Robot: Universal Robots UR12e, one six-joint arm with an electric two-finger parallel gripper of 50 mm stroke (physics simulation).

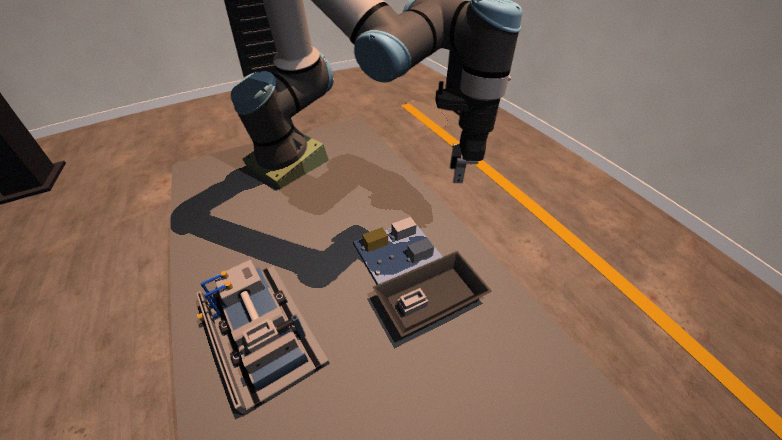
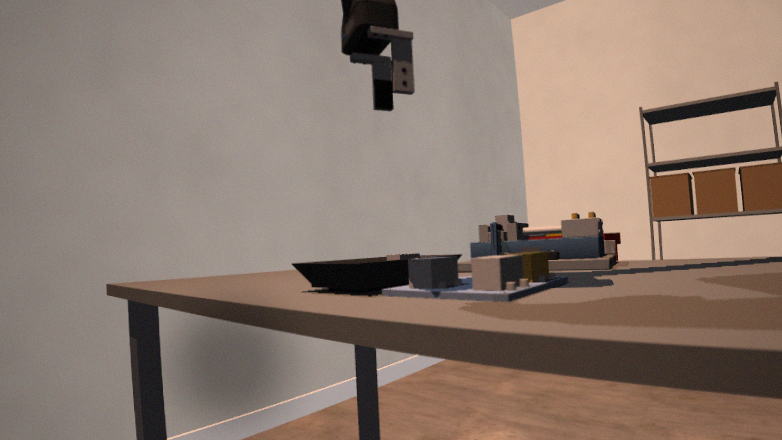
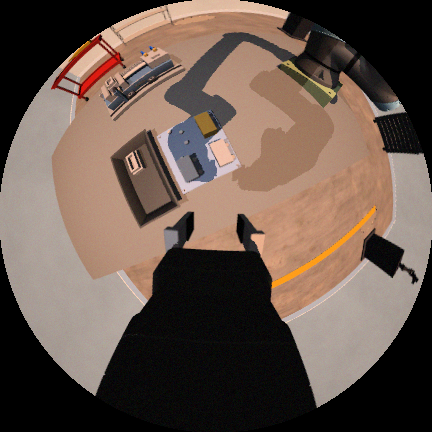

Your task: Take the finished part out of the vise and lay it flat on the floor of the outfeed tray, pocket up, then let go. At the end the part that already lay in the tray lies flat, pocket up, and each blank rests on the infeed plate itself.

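Places are measured from the arm's base along level axes (x ahead, y left, z up), in metres.
Where they show: gripper, fingertip midpoint: [image 1: 456,175] [image 2: 392,101] [image 3: 214,221]; arm's base, link origin: [image 1: 281,151] [image 3: 315,72].
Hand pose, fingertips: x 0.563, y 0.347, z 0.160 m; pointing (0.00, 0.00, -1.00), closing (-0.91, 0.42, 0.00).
Note:
Things, the pixels of their top centre, and the offset from my fingertips.
- finished part, top centre: [image 1: 258,330] [image 2: 504,215] [image 3: 108,81] dz -0.102, dx +0.150, dy -0.514 m
- vise, top centre: [image 2: 536,220] [image 1: 247,309] [image 3: 126,69] dz -0.118, dx +0.085, dy -0.530 m
- ochre blank, top centre: [image 2: 526,252] [image 3: 204,122] [image 1: 375,235] dz -0.173, dx -0.051, dy -0.193 m
- pale blank, top centre: [image 2: 497,256] [image 3: 221,151] [image 1: 404,224] dz -0.173, dx -0.057, dy -0.104 m
- grey blank, top centre: [image 2: 433,257] [image 3: 186,168] [image 1: 420,245] dz -0.173, dx +0.033, dy -0.100 m
- infeed plate, top centre: [image 2: 479,283] [image 3: 195,147] [image 1: 398,250] dz -0.209, dx -0.005, dy -0.146 m
My gripper [image 1: 458,174] [image 2: 393,98] [image 3: 214,221] is open and empty, high above the table, beyond the infeed plate and tray. The finished part [image 1: 258,331] [image 2: 504,218] sits pocket up between the jaws of the vise [image 1: 278,369] [image 2: 538,249]. The outfeed tray [image 1: 421,280] [image 2: 349,275] [image 3: 127,192] holds another part [image 1: 412,300] [image 3: 134,161], which looks flat, pocket up, near one end. An ochre blank [image 1: 375,239] [image 3: 205,124], a pale blank [image 1: 403,228] [image 3: 221,152] and a grey blank [image 1: 419,250] [image 3: 188,167] stand on the infeed plate [image 1: 396,265] [image 3: 172,162].
The infeed plate stands close beside the tray and carries several small pegs. The vise stands apart from both, with blue hoses [image 1: 210,295] at its side. The robot's green base [image 1: 314,155] [image 3: 320,94] is at the table's back. A red cart [image 3: 100,71] stands beyond the vise.

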